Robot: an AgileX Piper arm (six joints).
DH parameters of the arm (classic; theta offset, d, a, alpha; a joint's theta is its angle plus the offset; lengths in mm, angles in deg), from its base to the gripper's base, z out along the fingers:
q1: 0 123 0 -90
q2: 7.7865 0 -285.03 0
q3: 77.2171 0 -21.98 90
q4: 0 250.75 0 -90
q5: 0 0 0 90
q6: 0 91 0 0
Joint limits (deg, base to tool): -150..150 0..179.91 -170..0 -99.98..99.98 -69.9..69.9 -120..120
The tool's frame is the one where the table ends.
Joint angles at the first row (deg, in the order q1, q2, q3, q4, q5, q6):
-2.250 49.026 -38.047 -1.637 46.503 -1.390
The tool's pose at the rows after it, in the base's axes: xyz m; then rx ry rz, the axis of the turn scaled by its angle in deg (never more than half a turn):
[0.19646 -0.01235 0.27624 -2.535 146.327 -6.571]
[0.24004 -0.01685 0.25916 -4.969 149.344 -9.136]
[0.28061 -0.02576 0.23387 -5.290 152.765 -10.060]
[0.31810 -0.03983 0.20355 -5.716 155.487 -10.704]
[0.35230 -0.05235 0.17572 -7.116 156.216 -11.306]
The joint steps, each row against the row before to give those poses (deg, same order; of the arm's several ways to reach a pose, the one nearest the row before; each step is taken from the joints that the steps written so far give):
0.000 12.070 -4.566 -2.654 -3.683 -0.580
-0.127 11.294 -4.393 -2.605 -3.804 -0.045
-1.424 11.062 -4.605 -0.750 -3.116 -0.642
-2.153 10.680 -5.060 -0.066 -3.081 -1.939
-1.516 9.326 -5.629 -0.066 -3.094 -2.156

